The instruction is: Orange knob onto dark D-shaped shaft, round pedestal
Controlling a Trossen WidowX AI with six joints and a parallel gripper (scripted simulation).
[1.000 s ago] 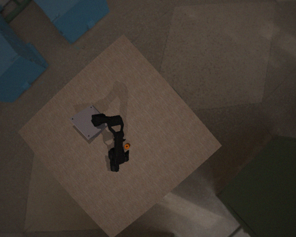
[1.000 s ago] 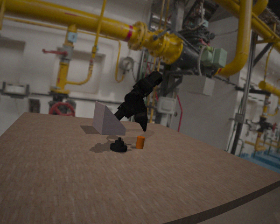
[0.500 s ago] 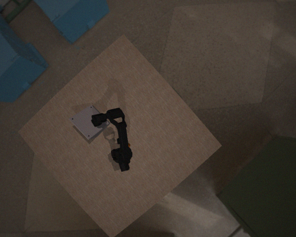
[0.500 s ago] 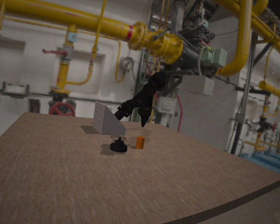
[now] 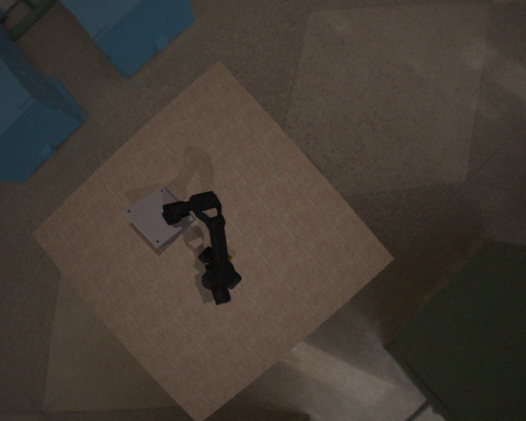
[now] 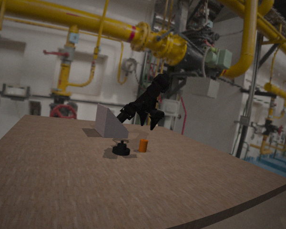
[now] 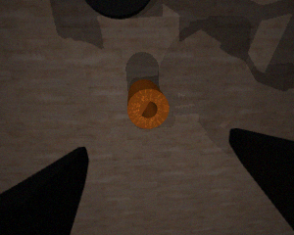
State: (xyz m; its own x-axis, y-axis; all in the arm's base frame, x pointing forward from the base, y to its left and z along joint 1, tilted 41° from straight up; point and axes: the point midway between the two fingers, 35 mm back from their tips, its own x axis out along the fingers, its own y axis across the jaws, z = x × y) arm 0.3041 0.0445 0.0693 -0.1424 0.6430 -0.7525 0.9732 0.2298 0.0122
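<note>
My gripper tip is now 9 cm above the orange knob. Also, from my gripper tip: dark round pedestal 13 cm to the right, 9 cm below, 4 cm ahead.
</note>
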